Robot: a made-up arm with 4 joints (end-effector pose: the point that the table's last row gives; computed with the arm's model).
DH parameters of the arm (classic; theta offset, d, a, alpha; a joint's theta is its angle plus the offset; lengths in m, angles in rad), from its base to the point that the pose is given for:
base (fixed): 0 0.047 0 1.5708
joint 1: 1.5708 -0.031 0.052 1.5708
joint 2: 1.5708 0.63 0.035 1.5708
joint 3: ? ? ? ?
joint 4: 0 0.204 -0.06 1.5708
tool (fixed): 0 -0.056 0 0
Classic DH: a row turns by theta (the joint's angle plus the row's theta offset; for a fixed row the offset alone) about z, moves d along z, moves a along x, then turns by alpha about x.
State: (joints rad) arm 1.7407 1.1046 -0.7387 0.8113
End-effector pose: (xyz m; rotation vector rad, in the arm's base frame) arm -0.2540 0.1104 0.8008 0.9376 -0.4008 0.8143
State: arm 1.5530 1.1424 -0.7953 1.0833
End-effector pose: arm -0.1096 0.0827 0.8453 0.9428 0.0496 0.8596
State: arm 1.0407 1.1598 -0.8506 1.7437
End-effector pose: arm 0.3216 0.0294 0.8140 0.9779 1.0836 0.9815
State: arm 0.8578 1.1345 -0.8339 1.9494
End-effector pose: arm 0.4643 0.0206 0.7467 0.9923 1.3900 1.0138
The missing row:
joint 3: 1.5708 -0.044 0.107 -1.5708
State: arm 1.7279 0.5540 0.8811 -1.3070
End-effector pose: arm -0.1495 0.2683 0.5955 -0.4700 2.6327 -1.3624
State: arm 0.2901 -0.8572 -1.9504 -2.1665
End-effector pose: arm 0.6541 -0.2021 0.4783 2.1374 1.7102 0.7376
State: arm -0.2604 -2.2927 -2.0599 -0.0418
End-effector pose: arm 0.8249 0.0694 0.0866 -1.3750 -2.0039 -0.7405
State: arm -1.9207 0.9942 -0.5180 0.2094
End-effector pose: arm -0.1591 0.1710 -0.7070 0.3504 2.1250 -1.3126
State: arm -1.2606 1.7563 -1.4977 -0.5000
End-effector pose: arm 0.2326 0.1695 -0.7599 0.0653 1.8068 -1.9473
